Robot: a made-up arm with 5 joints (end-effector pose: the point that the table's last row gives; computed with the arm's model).
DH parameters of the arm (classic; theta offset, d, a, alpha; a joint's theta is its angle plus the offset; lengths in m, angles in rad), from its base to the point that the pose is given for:
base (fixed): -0.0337 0 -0.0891 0
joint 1: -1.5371 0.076 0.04 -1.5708
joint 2: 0 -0.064 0.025 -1.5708
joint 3: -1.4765 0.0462 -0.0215 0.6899
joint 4: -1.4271 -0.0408 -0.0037 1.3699
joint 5: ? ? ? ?
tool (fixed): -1.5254 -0.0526 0 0
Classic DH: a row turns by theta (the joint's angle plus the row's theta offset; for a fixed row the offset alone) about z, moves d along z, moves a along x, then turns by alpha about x.
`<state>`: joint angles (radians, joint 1 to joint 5).
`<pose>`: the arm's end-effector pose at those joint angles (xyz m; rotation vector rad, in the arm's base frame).
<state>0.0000 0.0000 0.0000 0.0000 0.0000</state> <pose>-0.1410 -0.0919 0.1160 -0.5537 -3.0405 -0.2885</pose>
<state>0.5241 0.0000 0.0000 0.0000 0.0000</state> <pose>-0.0865 -0.1052 0.1160 0.2492 -3.0358 -0.2597</pose>
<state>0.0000 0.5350 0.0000 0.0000 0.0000</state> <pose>-0.1410 -0.1046 0.0824 -0.5040 -2.7760 -1.0515</pose>
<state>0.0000 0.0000 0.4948 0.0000 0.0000</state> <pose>-0.1567 -0.0941 0.1160 1.2930 2.8378 0.2966</pose>
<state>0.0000 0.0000 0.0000 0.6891 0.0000</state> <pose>-0.1308 -0.1166 0.0965 -1.2326 -2.4217 -0.2061</pose>
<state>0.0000 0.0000 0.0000 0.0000 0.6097</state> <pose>-0.1304 -0.0642 0.1011 -0.6156 -2.8892 0.6223</pose>
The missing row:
joint 5: 0.5035 -0.0326 0.0184 -1.4421
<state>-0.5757 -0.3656 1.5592 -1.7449 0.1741</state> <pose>-0.1526 0.0582 0.0919 0.9783 1.9803 -1.4871</pose>
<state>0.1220 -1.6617 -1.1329 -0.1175 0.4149</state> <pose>-0.1406 -0.0074 0.0873 0.9391 -1.4609 2.0928</pose>
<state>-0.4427 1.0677 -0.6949 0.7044 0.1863</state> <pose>-0.1311 -0.0599 0.0451 -0.5035 -2.4502 -1.2964</pose>
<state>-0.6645 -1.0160 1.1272 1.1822 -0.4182</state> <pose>-0.2328 0.0432 0.1315 2.2687 0.2032 -0.0249</pose>
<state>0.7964 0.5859 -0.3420 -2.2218 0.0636</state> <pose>-0.0853 -0.1718 0.0466 -1.5772 0.3742 1.2419</pose>
